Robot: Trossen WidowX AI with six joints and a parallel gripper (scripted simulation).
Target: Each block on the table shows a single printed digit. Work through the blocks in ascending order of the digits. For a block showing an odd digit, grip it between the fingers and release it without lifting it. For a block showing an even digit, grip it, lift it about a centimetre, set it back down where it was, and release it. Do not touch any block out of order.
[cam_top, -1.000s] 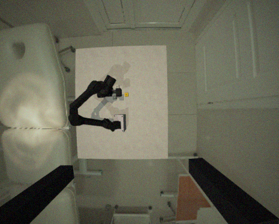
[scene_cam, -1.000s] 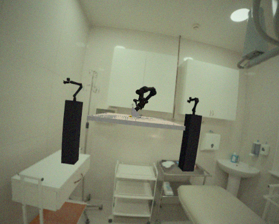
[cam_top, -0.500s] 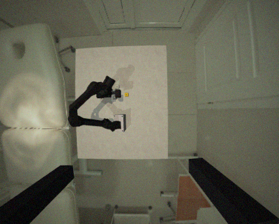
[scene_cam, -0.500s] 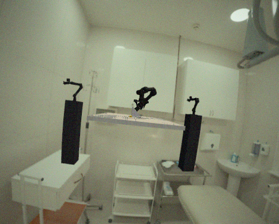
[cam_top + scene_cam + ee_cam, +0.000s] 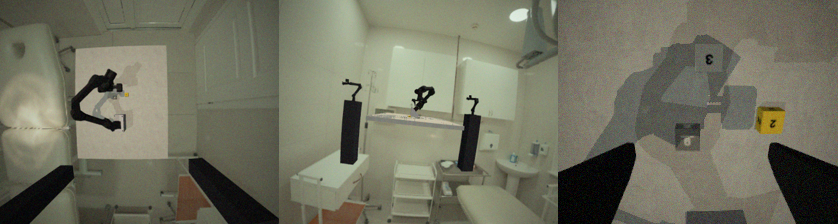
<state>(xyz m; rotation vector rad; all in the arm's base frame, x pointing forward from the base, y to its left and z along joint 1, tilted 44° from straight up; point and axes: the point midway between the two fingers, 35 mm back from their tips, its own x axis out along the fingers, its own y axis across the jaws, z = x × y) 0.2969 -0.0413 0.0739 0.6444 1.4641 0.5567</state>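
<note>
Now: gripper tip 3 cm past the yellow block, 10 cm to the left of it and 12 cm above it. Also, from my gripper tip: white block: 5 cm ahead, 1 cm to the right, 12 cm below; grey block: 5 cm behind, 2 cm to the left, 12 cm below.
</note>
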